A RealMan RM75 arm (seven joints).
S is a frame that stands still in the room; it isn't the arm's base.
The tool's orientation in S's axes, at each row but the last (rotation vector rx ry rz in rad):
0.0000, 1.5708, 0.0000
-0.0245, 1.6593, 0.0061
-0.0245, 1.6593, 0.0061
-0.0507, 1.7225, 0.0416
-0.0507, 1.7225, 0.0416
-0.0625, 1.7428, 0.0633
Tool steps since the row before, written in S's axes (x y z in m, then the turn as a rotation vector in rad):
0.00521, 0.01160, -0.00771, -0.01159, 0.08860, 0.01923
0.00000, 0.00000, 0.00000, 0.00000, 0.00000, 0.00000
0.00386, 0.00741, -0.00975, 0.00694, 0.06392, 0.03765
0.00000, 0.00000, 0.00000, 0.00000, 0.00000, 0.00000
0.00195, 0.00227, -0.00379, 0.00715, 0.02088, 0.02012
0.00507, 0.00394, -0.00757, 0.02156, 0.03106, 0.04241
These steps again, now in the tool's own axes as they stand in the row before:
0.00771, 0.01160, 0.00521, -0.01923, 0.08860, -0.01159
0.00000, 0.00000, 0.00000, 0.00000, 0.00000, 0.00000
0.00928, 0.00744, 0.00485, -0.03891, 0.06336, 0.00477
0.00000, 0.00000, 0.00000, 0.00000, 0.00000, 0.00000
0.00343, 0.00216, 0.00263, -0.02118, 0.02041, 0.00519
0.00656, 0.00348, 0.00659, -0.04568, 0.02960, 0.01630

